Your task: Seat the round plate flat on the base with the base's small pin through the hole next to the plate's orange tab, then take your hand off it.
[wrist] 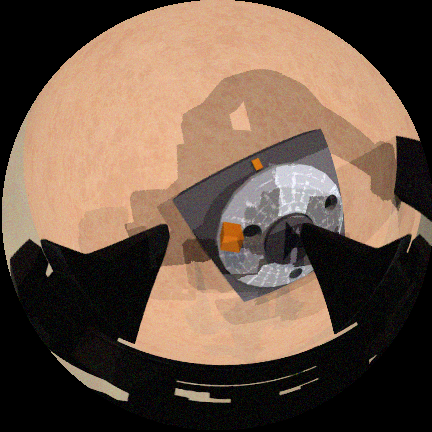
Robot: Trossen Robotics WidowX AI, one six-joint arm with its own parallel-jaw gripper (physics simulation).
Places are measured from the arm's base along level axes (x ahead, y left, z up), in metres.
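Pixels of known places: gripper, fingertip midpoint: [237,230].
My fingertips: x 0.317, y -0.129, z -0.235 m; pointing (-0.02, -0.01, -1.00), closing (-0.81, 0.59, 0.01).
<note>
Ahead of a thing's pixels: the offset from my fingertips to its top centre. "pt": to the spot under its first point. Level surfaces: height alone.
The round light-grey plate {dx -0.027, dy +0.033, dz +0.014 m} [295,187] lies over the dark grey square base {pt dx +0.015, dy -0.024, dz -0.014 m} [197,207], a little right of the middle of the wrist view. Its orange tab {dx +0.004, dy -0.002, dz +0.014 m} [231,237] points left, with a dark hole {pt dx -0.006, dy +0.014, dz -0.015 m} [252,230] beside it. A small orange mark {pt dx -0.035, dy -0.024, dz -0.013 m} [257,164] on the base is near the upper edge, turned away from the tab. A dark shadow shows along the plate's upper-left rim; whether the plate lies fully flat is hard to tell. I see no small pin. My gripper [237,230] is open and empty. Its right fingertip overlaps the plate's centre in view; the left is beyond the base.
Two more holes show in the plate, at its right [330,201] and lower {pt dx -0.016, dy +0.079, dz -0.012 m} [295,273] edges. The tan table top {dz -0.038 m} [125,100] surrounds the base, with the arm's shadow across it. A black object [414,172] stands at the right edge of view.
</note>
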